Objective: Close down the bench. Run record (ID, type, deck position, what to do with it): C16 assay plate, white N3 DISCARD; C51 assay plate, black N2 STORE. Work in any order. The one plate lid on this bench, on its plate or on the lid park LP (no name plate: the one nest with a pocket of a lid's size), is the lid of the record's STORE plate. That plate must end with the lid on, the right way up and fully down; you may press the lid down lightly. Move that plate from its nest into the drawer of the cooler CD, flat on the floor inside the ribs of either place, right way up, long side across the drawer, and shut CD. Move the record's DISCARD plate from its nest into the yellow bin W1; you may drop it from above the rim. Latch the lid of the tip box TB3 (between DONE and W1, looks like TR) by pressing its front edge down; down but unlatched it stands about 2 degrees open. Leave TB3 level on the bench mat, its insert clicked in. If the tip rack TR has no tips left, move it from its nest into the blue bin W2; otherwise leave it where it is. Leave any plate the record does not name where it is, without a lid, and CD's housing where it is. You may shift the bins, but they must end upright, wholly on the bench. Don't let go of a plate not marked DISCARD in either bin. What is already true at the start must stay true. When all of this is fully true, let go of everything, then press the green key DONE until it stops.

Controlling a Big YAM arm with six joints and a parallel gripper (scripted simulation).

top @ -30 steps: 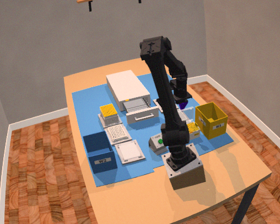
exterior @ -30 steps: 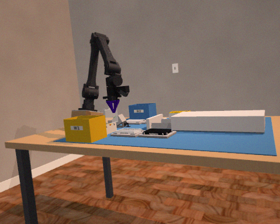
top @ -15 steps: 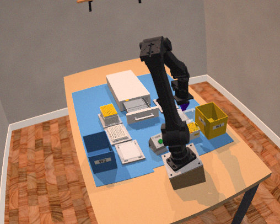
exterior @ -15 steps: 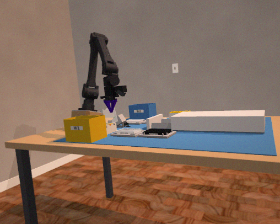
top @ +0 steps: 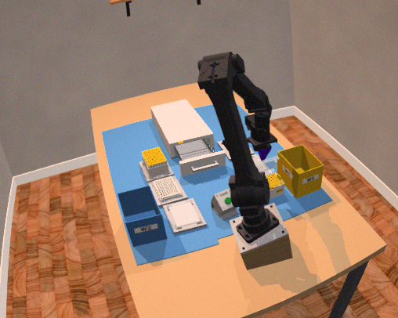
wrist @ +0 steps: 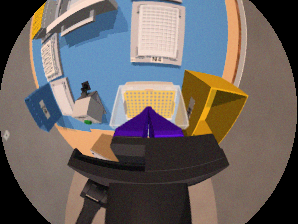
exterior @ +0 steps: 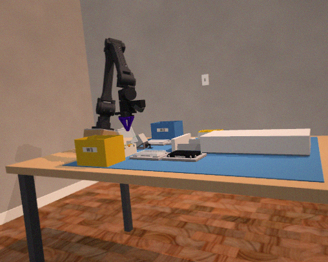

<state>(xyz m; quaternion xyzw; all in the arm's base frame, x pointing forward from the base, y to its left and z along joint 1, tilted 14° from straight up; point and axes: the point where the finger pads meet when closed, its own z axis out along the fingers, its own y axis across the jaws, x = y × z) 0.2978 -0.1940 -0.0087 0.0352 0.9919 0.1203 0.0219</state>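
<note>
My hand is 1 cm past the tip box lid and 3 cm above it. Also, from my hand: tip box TB3: 4 cm behind, 7 cm below; yellow bin W1: 6 cm behind, 15 cm to the right, 9 cm below; green key DONE: 8 cm behind, 19 cm to the left, 7 cm below.
</note>
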